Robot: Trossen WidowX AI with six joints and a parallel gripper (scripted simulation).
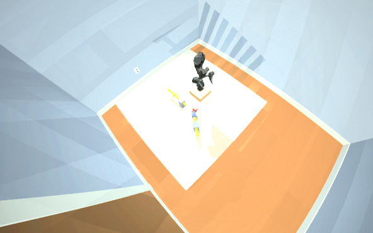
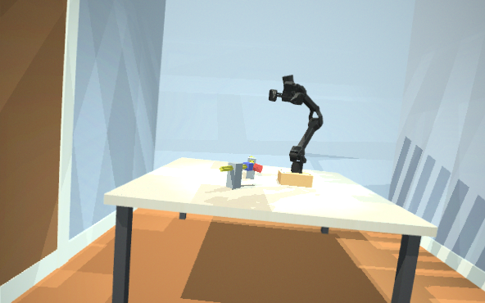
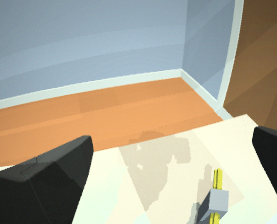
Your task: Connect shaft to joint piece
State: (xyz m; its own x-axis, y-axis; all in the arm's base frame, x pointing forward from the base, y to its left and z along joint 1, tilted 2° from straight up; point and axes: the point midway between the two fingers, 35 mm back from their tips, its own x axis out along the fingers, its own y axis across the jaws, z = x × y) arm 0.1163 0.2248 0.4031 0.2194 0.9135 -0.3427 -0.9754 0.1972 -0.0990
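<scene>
My gripper tip is now 37 cm above the joint piece, 10 cm short of it and 6 cm to the left of it.
</scene>
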